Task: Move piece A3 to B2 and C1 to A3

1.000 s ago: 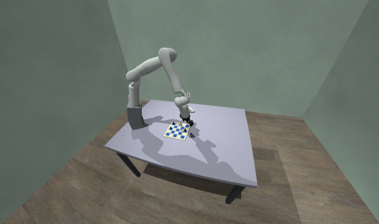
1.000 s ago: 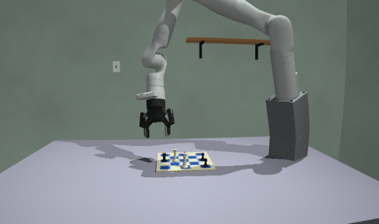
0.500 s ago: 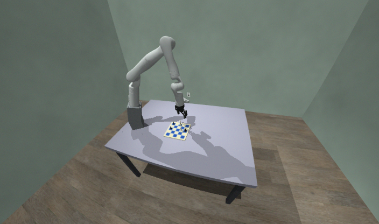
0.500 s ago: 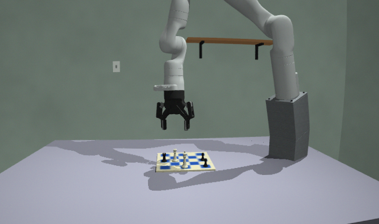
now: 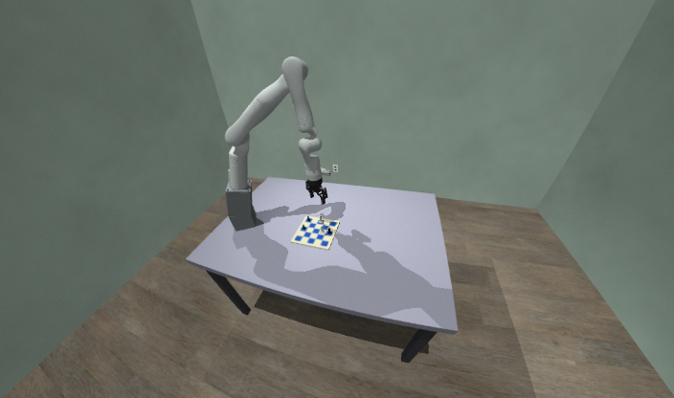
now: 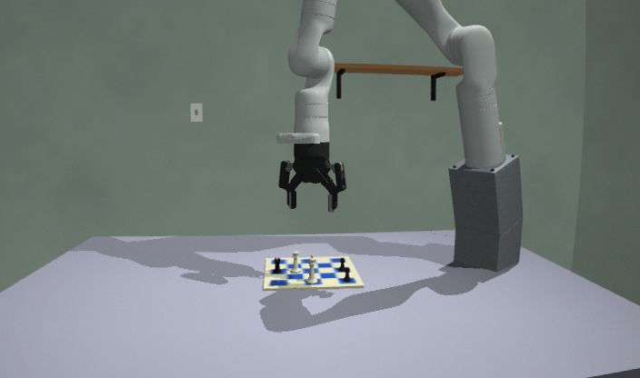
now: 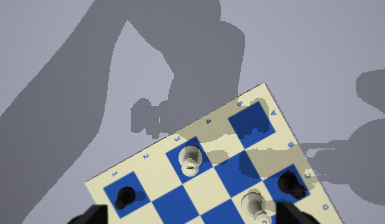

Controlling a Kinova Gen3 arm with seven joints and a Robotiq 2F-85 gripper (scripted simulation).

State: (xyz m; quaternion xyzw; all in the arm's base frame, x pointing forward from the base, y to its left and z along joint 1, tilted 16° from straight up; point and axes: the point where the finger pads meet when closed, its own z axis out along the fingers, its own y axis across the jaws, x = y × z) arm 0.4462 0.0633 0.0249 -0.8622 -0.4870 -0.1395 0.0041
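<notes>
Right now my hand is 140 mm above the white king. The rest, counted from my hand: black rook (150 mm below, 80 mm ahead, 70 mm to the right); then cream chessboard (170 mm below, 70 mm to the right).
</notes>
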